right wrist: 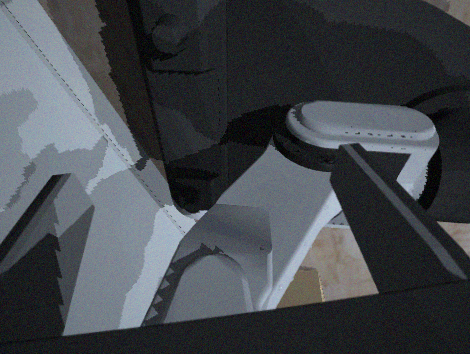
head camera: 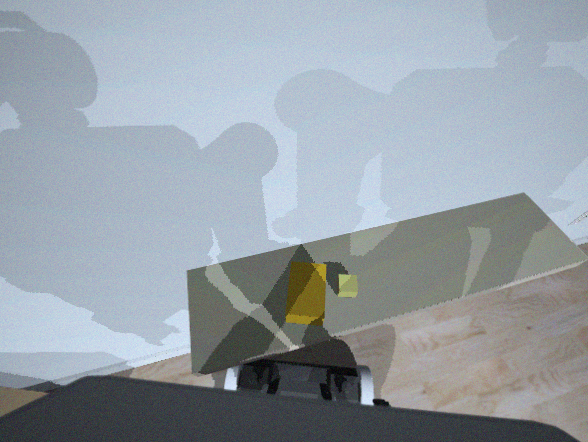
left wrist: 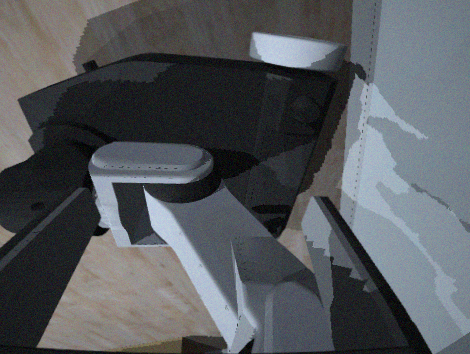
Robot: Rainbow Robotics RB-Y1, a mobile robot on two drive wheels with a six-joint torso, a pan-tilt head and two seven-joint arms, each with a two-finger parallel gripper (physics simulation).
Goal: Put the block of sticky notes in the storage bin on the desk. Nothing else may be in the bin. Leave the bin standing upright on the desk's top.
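Places are measured from the robot's base along level axes (x ahead, y left, z up), in centimetres.
Pixels of known places: left gripper, fingertip midpoint: [left wrist: 202, 206]; right gripper, fingertip midpoint: [right wrist: 212, 176].
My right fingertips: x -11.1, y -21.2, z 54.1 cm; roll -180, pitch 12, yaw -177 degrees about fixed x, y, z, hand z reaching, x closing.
Observation:
Ahead of a thing's pixels: the offset from my right fingertips to its top centre. Level surfaces: height alone.
The storage bin {dx +24.8, dy +21.3, dz +27.6 cm} [head camera: 306, 292], a yellow-orange box, is on the grey-green desk {dz +21.0 cm} [head camera: 420, 265] in the head view, left of the desk's middle. Its inside cannot be made out. The block of sticky notes {dx +28.2, dy +11.1, dz +24.6 cm} [head camera: 348, 285], small and pale yellow, lies on the desk just right of the bin, apart from it. My left gripper [left wrist: 202, 206] is open, with no object between its fingers. My right gripper [right wrist: 212, 176] is open and empty too. Both hang beside my own body, away from the bin and the notes. Neither gripper can be made out in the head view.
A pale wall [head camera: 175, 75] with shadows rises behind the desk. Wood floor {dz -54.0 cm} [head camera: 475, 345] lies in front and to the right. My dark body fills the bottom of the head view, close to the desk's front edge. A tan surface [head camera: 17, 399] shows at the lower left.

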